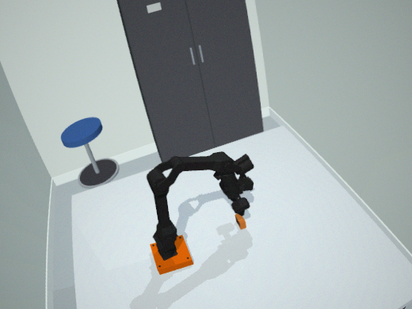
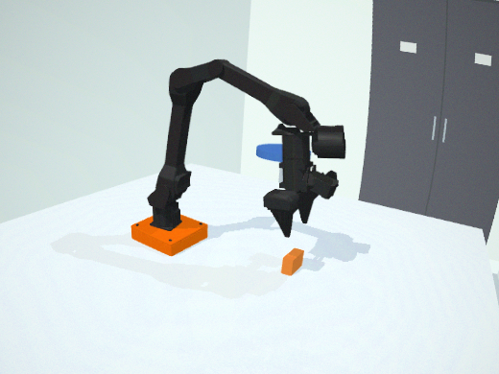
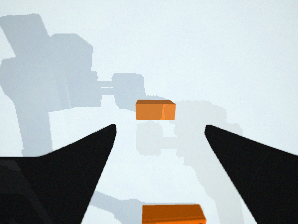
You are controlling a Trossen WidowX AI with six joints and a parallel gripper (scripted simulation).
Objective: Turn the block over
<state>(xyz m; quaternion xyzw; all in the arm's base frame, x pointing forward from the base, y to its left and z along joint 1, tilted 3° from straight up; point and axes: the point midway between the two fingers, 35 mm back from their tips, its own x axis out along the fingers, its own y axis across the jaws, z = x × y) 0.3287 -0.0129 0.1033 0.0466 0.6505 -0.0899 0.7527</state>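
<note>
Right now my gripper tip is 8 cm above the orange block and 1 cm past it.
</note>
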